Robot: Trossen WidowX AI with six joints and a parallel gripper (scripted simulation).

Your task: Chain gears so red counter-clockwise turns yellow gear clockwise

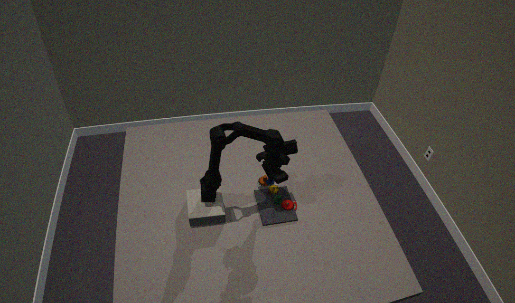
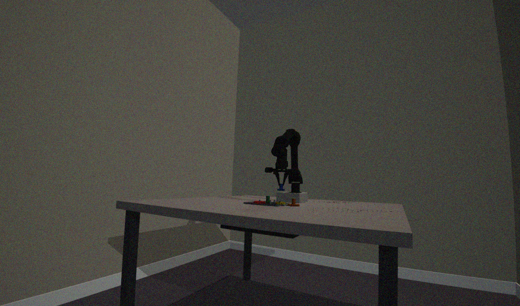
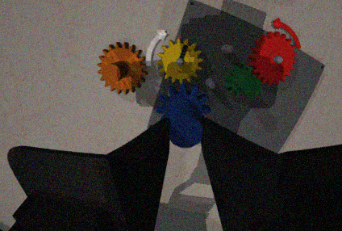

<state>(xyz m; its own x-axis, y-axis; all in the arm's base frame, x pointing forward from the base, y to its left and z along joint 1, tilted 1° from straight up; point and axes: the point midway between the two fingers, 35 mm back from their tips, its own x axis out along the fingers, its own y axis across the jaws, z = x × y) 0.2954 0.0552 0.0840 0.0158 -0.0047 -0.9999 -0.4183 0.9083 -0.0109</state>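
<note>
My gripper tip is now 40 mm short of the green gear, 60 mm to the left of it and 80 mm above it. The rest, counted from my gripper tip: blue gear 10 mm below; then yellow gear 30 mm ahead, 10 mm to the left, 90 mm below; then orange gear 10 mm behind, 80 mm to the left, 90 mm below.
</note>
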